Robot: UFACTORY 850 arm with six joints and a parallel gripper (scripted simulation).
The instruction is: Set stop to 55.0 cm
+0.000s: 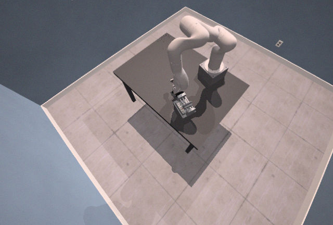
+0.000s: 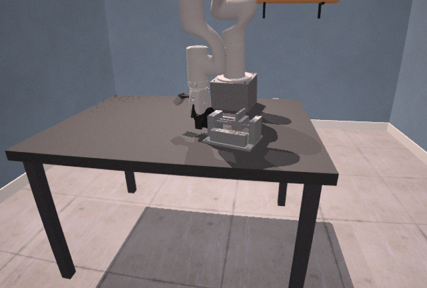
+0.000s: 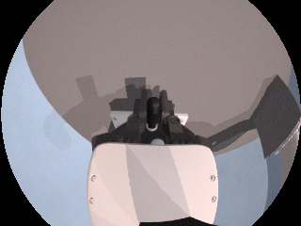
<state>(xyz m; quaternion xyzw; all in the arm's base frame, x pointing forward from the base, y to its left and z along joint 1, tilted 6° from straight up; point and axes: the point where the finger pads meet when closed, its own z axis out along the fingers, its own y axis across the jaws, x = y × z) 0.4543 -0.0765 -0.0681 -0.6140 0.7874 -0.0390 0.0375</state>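
Right now the black handwheel is 2 cm to the left of my hand and 1 cm above it. Also, from my hand: dark handle (1 cm to the left); then grey stop fixture (5 cm ahead, 17 cm to the left, 4 cm above).
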